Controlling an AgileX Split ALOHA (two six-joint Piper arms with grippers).
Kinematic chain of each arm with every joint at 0, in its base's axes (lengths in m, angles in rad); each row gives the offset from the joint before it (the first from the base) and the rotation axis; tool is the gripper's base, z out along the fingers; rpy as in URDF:
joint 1: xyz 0 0 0.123 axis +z
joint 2: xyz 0 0 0 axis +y
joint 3: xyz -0.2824 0 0.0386 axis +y
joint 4: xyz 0.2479 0 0.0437 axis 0.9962 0 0.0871
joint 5: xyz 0 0 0 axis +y
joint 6: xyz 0.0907 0 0.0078 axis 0.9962 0 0.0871
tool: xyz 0 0 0 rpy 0 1.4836 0
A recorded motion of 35 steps. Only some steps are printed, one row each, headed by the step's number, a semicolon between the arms.
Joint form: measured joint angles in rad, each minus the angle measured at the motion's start. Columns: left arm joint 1, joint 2, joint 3, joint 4, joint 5, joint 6; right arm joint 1, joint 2, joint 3, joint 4, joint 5, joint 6.
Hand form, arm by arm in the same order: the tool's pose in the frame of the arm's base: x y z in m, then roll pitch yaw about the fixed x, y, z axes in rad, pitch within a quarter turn. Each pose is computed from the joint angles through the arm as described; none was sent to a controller.
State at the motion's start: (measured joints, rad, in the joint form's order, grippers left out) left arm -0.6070 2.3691 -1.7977 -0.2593 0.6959 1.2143; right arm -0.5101 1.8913 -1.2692 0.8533 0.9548 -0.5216
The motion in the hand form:
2: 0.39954 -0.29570 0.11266 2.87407 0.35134 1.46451; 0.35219 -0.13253 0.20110 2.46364 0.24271 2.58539
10: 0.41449 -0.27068 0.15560 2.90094 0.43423 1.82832; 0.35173 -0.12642 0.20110 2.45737 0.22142 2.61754
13: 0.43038 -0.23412 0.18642 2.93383 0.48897 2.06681; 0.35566 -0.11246 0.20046 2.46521 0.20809 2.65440
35: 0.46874 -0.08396 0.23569 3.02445 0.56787 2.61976; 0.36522 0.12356 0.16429 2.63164 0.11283 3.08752
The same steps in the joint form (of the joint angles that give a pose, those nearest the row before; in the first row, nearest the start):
2: 0.0000 0.0000 0.0000 0.0000 -0.0005 -0.0252; 0.0000 0.0000 0.0000 -0.0011 0.0081 0.0000
10: 0.0480 -0.0890 0.0000 0.0939 0.0044 -0.4125; 0.0115 0.0000 0.0000 -0.0071 0.0389 0.0011
13: 0.1247 -0.1542 0.0000 0.1297 0.0274 -0.5993; 0.0515 0.0000 0.0000 -0.0208 0.0421 0.0194
35: 0.4448 -0.2616 0.0000 0.1470 0.0816 -0.8319; 0.7314 0.0757 -0.0019 -0.2022 -0.1350 0.3483

